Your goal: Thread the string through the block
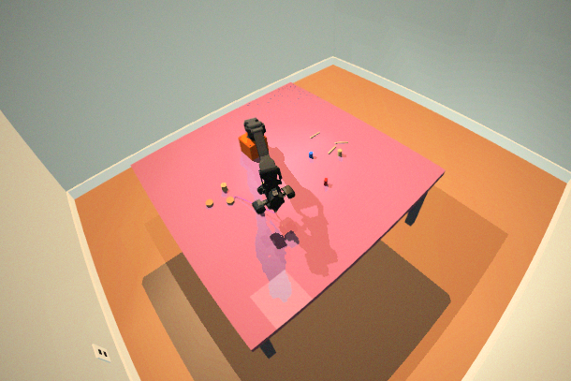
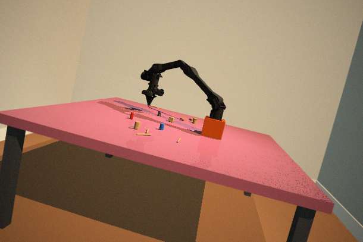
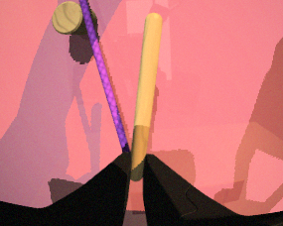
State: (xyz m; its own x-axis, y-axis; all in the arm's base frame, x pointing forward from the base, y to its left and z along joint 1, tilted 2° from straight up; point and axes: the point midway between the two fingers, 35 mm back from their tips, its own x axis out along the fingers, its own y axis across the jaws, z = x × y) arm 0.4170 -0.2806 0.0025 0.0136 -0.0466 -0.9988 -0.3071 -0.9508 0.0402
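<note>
My gripper tip is 170 mm past the wooden block, 100 mm to the right of it and 40 mm above it. From my gripper tip the other things lie so: round wooden button 250 mm behind, 70 mm to the right, 50 mm below; thin wooden stick 10 mm behind; red peg 310 mm to the left, 60 mm ahead, 40 mm below.
</note>
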